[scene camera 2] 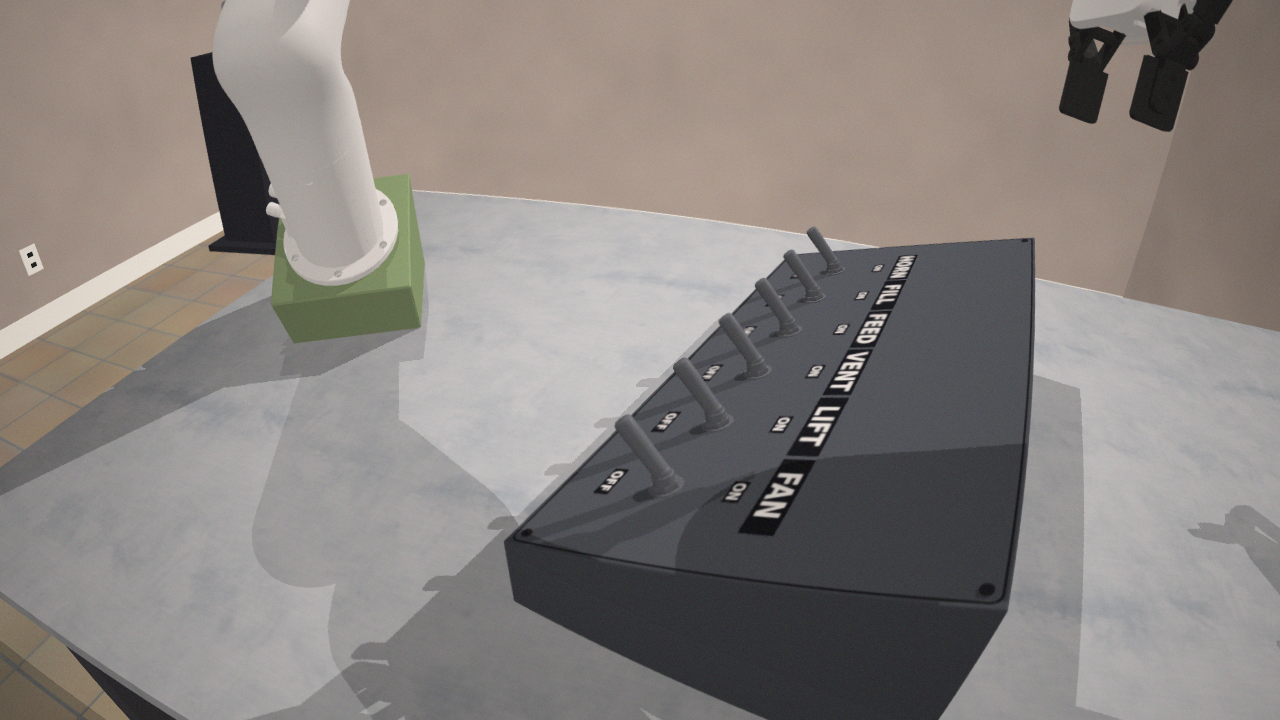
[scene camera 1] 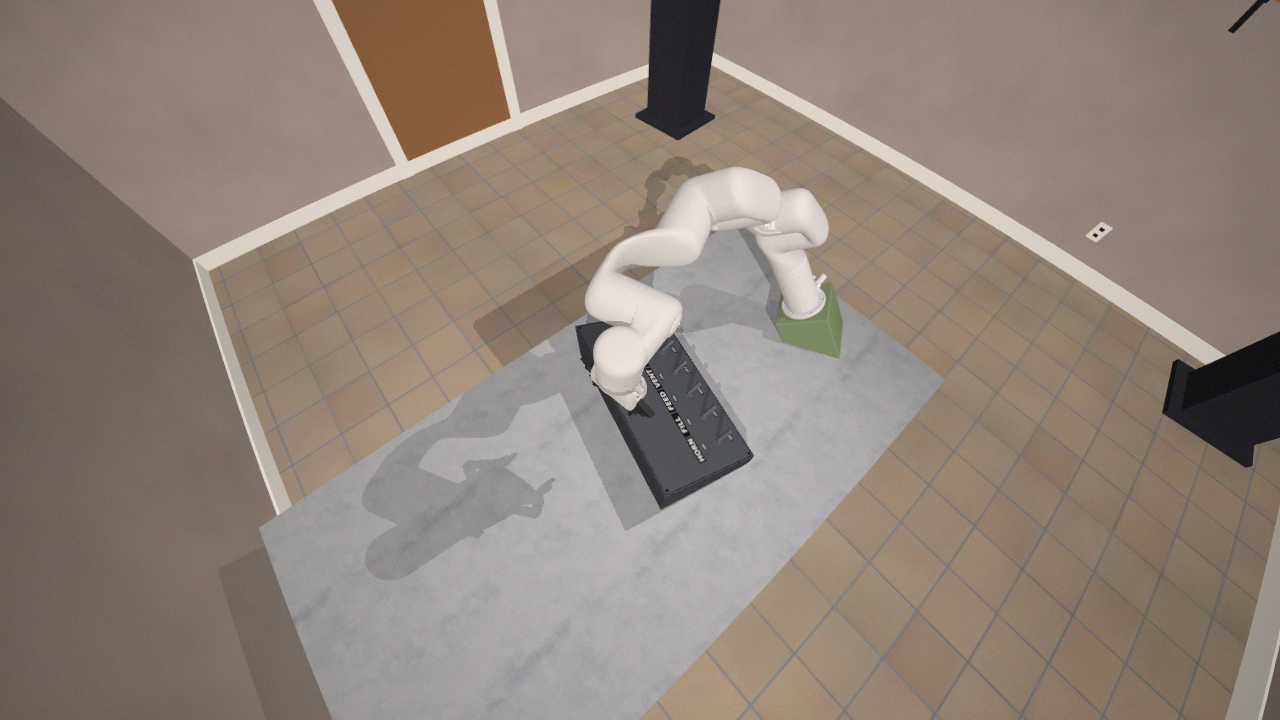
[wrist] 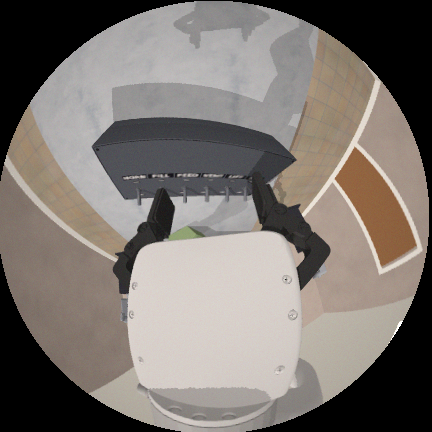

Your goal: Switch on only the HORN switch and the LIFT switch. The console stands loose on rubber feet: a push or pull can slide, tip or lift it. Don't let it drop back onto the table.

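Places are measured from the arm's base along level axes (x ahead, y left, z up), in metres.
Pixels of known places: gripper, fingertip midpoint: (scene camera 2: 1110,121) (wrist: 208,189); arm's base, origin of the base link: (scene camera 2: 341,235) (scene camera 1: 803,303).
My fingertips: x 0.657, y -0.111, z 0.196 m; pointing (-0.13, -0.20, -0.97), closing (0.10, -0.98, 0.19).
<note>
Ahead of a thing's pixels: the offset from my fingertips to its top centre. Level surfaces: height alone.
The dark console (scene camera 1: 664,452) (scene camera 2: 953,376) (wrist: 175,156) stands on the grey table with its sloped panel up. It carries a row of grey levers. The HORN lever @(dx -0.171, dy +0.194, dz -0.182 m) (scene camera 2: 825,252) (wrist: 139,196) is at the far end of the row in scene camera 2 and leans to the OFF side. The LIFT lever @(dx -0.265, dy -0.078, dz -0.182 m) (scene camera 2: 703,394) (wrist: 227,193) is second from the near end and also leans to OFF. The FAN, VENT, FEED and FILL levers lean the same way. My gripper (scene camera 2: 1118,105) (wrist: 208,189) is open and empty, raised above the console and apart from the levers.
The FILL lever @(dx -0.195, dy +0.126, dz -0.182 m) (scene camera 2: 803,275) stands beside HORN; the FAN lever @(dx -0.288, dy -0.146, dz -0.182 m) (scene camera 2: 648,456) and VENT lever @(dx -0.241, dy -0.010, dz -0.182 m) (scene camera 2: 744,345) flank LIFT. The arm's green base block (scene camera 1: 810,333) (scene camera 2: 349,313) stands on the table @(dz -0.308 m) (scene camera 1: 501,608) (scene camera 2: 537,259), on the levers' side of the console.
</note>
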